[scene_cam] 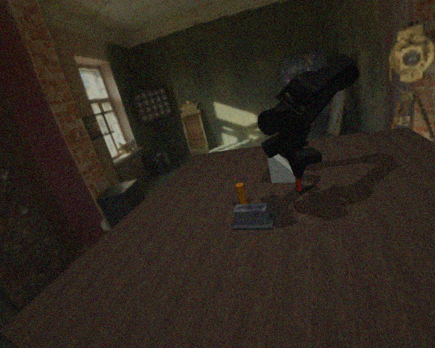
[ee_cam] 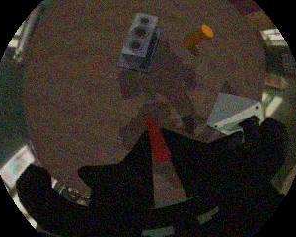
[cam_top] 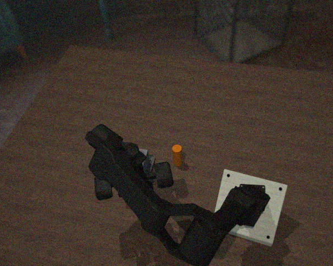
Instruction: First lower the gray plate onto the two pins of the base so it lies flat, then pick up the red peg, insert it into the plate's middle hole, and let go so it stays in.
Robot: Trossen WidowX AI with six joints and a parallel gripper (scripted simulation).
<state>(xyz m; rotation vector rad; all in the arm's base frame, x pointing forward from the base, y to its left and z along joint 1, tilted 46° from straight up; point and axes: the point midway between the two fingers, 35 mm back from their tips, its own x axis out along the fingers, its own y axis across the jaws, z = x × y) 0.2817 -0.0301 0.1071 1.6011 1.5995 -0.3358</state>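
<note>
Now: gripper tip 140 mm to the left of the gray plate, 70 mm above it and 50 mm short of it. The rest, counted from my gripper tip: orange cylinder (200 mm to the right, 80 mm below, 70 mm behind); then red peg (right at my gripper tip).
</note>
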